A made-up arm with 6 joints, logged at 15 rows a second.
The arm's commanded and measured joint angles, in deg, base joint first. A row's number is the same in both.
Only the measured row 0 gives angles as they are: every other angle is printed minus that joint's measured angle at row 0.
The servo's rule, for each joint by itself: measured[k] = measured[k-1] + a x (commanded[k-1-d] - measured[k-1]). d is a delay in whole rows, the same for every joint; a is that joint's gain. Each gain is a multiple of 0.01, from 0.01 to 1. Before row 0 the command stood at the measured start. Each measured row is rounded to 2 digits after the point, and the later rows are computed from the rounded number. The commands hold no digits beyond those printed.
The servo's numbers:
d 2
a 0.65 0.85 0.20 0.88 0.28 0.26
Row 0, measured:
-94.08 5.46 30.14 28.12 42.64 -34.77
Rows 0 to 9, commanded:
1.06 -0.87 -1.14 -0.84 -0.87 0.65
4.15 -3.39 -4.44 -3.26 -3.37 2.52
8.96 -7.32 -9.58 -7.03 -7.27 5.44
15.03 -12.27 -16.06 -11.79 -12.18 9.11
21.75 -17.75 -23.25 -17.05 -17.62 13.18
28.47 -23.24 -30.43 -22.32 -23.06 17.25
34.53 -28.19 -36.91 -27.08 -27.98 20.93
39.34 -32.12 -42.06 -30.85 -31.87 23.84
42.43 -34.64 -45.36 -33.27 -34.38 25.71
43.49 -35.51 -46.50 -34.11 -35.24 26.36
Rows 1 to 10, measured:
0.00 0.00 0.00 0.00 0.00 0.00
0.00 0.00 0.00 0.00 0.00 0.00
0.69 -0.74 -0.23 -0.74 -0.24 0.17
2.94 -2.99 -1.07 -2.96 -1.12 0.78
6.85 -6.67 -2.77 -6.54 -2.84 1.99
12.17 -11.43 -5.43 -11.16 -5.46 3.84
18.40 -16.80 -8.99 -16.34 -8.86 6.27
24.95 -22.27 -13.28 -21.60 -12.84 9.12
31.18 -27.30 -18.01 -26.42 -17.08 12.19
36.48 -31.40 -22.82 -30.32 -21.22 15.22

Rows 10 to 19, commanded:
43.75 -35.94 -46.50 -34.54 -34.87 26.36
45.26 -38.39 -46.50 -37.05 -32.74 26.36
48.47 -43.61 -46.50 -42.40 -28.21 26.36
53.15 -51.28 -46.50 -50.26 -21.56 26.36
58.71 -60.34 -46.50 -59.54 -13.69 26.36
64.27 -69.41 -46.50 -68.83 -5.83 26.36
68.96 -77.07 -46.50 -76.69 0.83 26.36
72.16 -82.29 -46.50 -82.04 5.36 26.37
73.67 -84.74 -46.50 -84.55 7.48 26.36
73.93 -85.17 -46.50 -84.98 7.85 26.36
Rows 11 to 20, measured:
40.35 -34.15 -27.33 -32.92 -24.90 17.95
42.39 -35.31 -31.16 -33.97 -27.80 20.14
43.27 -35.85 -34.23 -34.47 -29.78 21.76
44.56 -38.01 -36.68 -36.74 -30.61 22.96
47.10 -42.77 -38.64 -41.72 -29.94 23.84
51.03 -50.00 -40.21 -49.24 -27.59 24.50
56.02 -58.79 -41.47 -58.30 -23.70 24.98
61.38 -67.82 -42.48 -67.57 -18.70 25.34
66.31 -75.68 -43.28 -75.60 -13.23 25.61
70.11 -81.30 -43.92 -81.27 -8.02 25.81

